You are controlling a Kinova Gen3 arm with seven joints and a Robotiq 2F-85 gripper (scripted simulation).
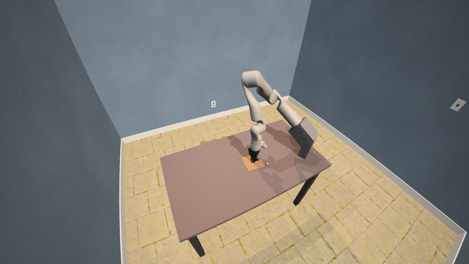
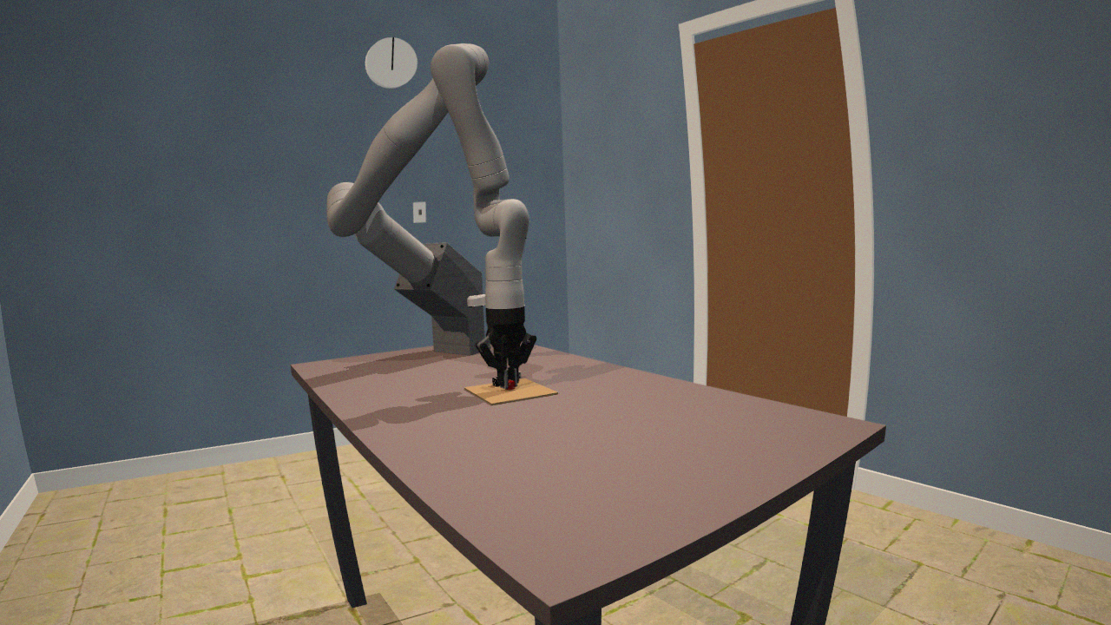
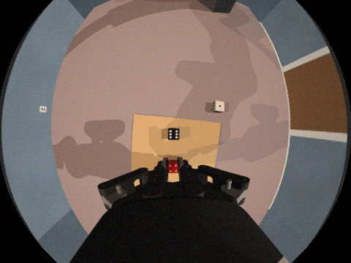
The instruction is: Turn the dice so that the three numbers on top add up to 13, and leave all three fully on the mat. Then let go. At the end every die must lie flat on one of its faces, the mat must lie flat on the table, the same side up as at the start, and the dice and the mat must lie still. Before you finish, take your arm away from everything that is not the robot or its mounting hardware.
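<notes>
Right now my hand is 1 cm above the red die. Round my hand: tan mat 3 cm below.
</notes>
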